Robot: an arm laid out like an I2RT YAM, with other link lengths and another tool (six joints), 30 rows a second.
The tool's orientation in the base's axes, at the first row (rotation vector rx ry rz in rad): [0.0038, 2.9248, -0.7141]
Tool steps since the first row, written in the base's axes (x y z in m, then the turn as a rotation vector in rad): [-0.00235, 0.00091, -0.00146, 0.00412, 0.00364, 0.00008]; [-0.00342, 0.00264, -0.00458, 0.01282, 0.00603, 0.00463]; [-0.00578, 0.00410, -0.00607, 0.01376, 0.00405, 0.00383]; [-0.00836, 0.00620, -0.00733, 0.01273, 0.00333, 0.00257]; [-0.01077, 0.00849, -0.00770, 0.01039, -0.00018, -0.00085]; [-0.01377, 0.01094, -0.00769, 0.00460, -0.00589, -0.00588]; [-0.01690, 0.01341, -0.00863, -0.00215, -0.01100, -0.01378]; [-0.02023, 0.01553, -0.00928, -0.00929, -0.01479, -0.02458]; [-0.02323, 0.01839, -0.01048, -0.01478, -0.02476, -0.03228]
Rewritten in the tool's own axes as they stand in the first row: [0.00249, 0.00140, 0.00057, -0.00420, 0.00333, -0.00122]; [0.00390, 0.00433, 0.00238, -0.01347, 0.00366, -0.00522]; [0.00639, 0.00623, 0.00273, -0.01425, 0.00230, -0.00349]; [0.00905, 0.00859, 0.00255, -0.01304, 0.00220, -0.00218]; [0.01142, 0.01071, 0.00152, -0.01019, 0.00058, 0.00214]; [0.01432, 0.01278, 0.00000, -0.00364, -0.00238, 0.00846]; [0.01747, 0.01530, -0.00070, 0.00420, -0.00352, 0.01690]; [0.02080, 0.01737, -0.00152, 0.01276, -0.00217, 0.02723]; [0.02384, 0.02036, -0.00216, 0.01947, -0.00767, 0.03789]
